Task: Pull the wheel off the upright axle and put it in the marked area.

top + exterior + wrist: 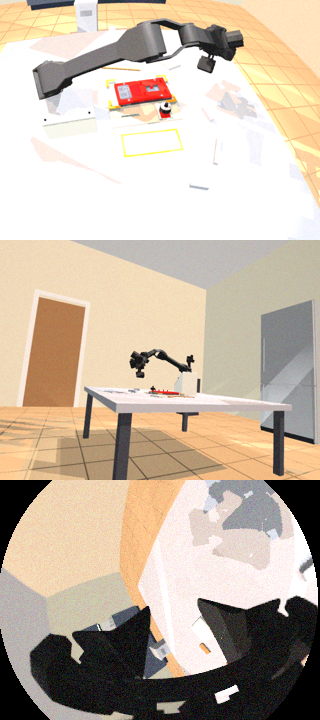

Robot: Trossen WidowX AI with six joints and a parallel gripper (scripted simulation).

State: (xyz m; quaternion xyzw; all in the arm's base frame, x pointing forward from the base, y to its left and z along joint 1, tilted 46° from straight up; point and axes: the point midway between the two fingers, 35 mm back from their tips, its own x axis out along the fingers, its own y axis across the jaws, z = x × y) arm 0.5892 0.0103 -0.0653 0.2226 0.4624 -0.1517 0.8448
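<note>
Right now my gripper tip is 25 cm past the wheel, 15 cm to the left of it and 11 cm above it. The rest, counted from my gripper tip: black upright axle: 26 cm behind, 15 cm to the right, 12 cm below; grey bar: 35 cm to the right, 15 cm below, 14 cm behind; white fixture board: 30 cm behind, 14 cm below, 5 cm to the right.
</note>
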